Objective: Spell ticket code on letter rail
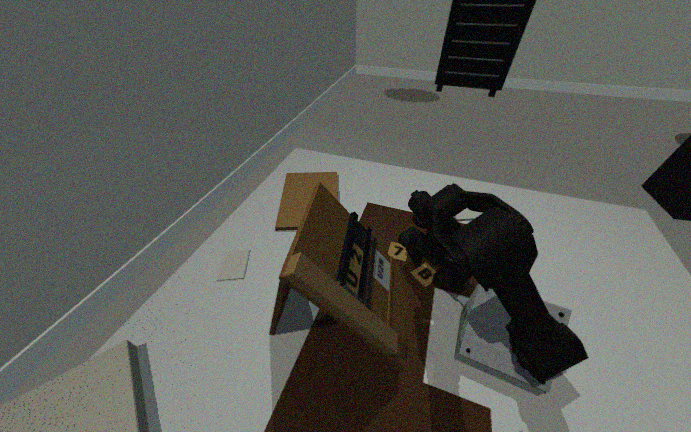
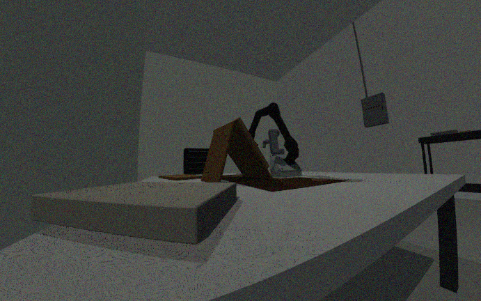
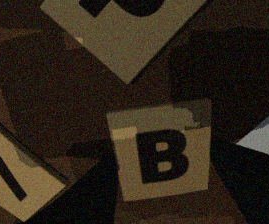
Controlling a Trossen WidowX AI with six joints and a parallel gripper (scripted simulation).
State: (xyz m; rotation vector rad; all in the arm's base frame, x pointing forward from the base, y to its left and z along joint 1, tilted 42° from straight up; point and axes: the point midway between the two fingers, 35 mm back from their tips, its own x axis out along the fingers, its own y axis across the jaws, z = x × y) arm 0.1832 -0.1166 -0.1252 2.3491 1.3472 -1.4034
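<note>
The white ticket lies 12 cm ahead of my gripper tip, 9 cm above it and 7 cm to the left of it. From my gripper tip the other things lie so: brown mat: 14 cm to the left, 3 cm ahead; then flat tan panel: 40 cm ahead, 25 cm to the right.
</note>
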